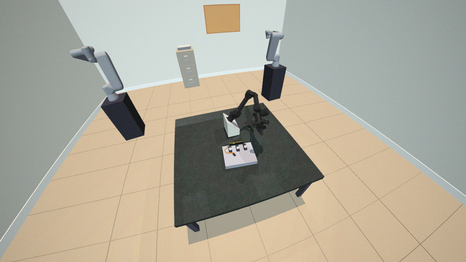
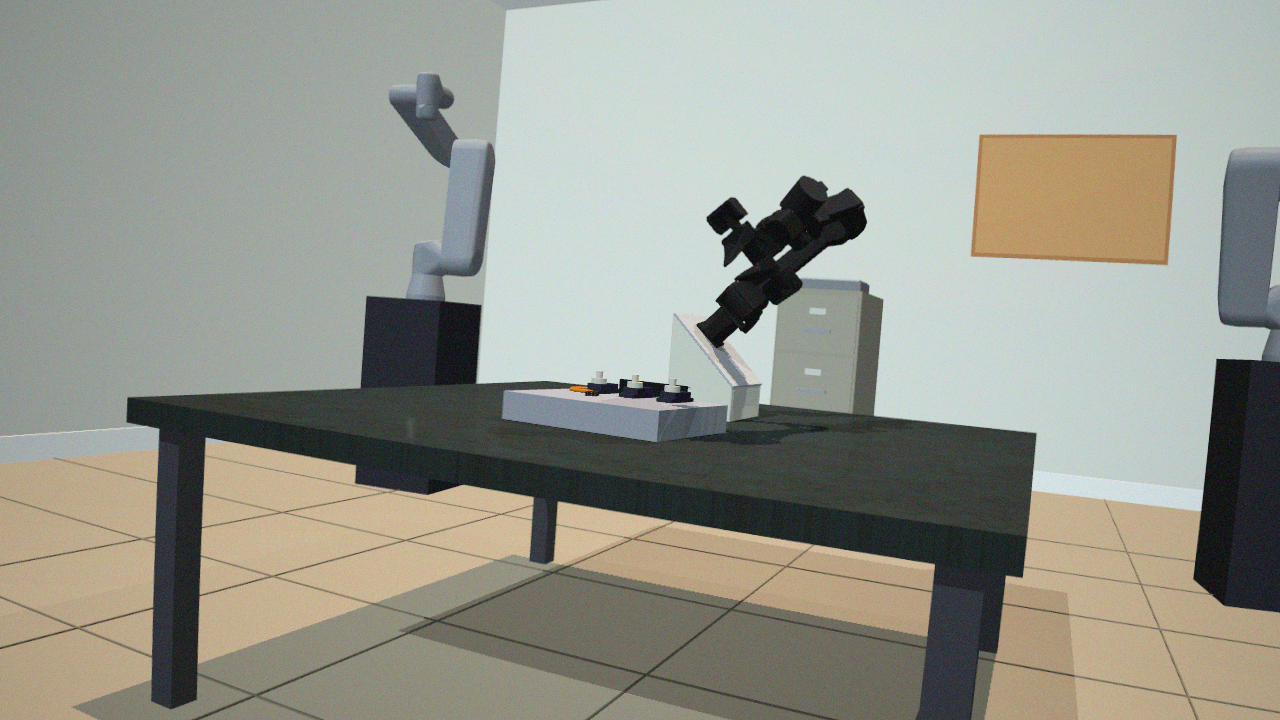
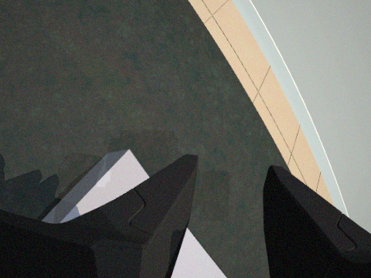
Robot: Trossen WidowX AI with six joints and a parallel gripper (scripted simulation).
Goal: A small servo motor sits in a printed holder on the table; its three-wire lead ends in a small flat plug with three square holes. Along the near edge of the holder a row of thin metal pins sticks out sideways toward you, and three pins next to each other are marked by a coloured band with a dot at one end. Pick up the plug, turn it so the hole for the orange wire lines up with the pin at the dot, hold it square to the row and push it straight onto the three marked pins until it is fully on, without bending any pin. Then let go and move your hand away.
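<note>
Now: gripper tip 19 cm to the left of the yellow band, 19 cm above it and 17 cm past it. The rest, counted from my gripper tip: dark dot: 19 cm to the right, 19 cm below, 17 cm behind; printed holder: 24 cm below, 20 cm to the right, 1 cm behind.
</note>
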